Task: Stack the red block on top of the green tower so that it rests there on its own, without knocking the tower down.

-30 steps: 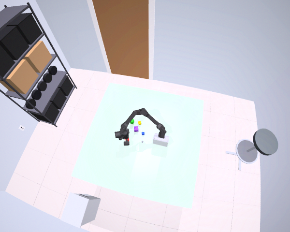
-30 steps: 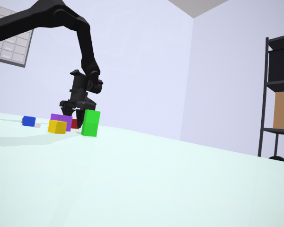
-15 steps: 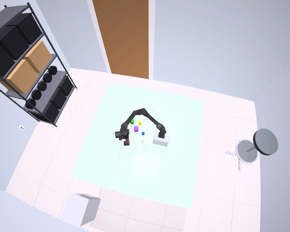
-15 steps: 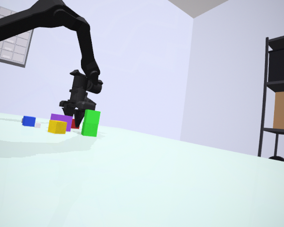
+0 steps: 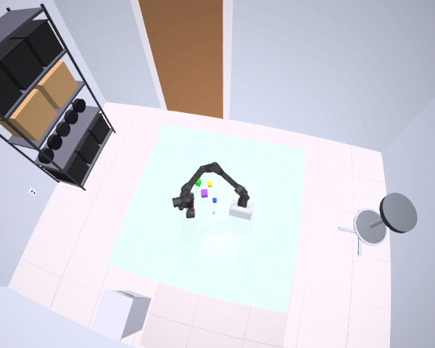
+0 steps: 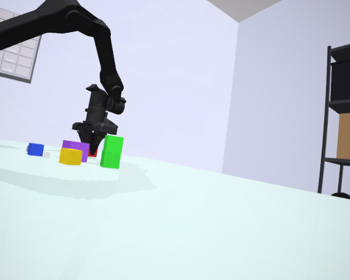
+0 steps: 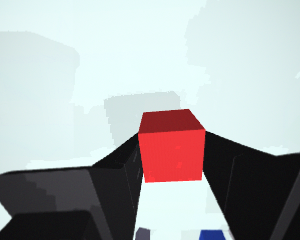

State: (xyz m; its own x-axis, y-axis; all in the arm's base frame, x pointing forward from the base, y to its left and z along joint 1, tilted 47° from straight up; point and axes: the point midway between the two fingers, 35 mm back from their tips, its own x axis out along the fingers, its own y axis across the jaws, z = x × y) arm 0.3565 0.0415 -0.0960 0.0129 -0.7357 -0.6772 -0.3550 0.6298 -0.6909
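Now: gripper tip 7 cm past the yellow block and 23 cm to the left of it. Also, from my gripper tip: blue block 15 cm behind, 11 cm to the right; then purple block 6 cm behind, 14 cm to the right, 1 cm above; then red block 1 cm above.
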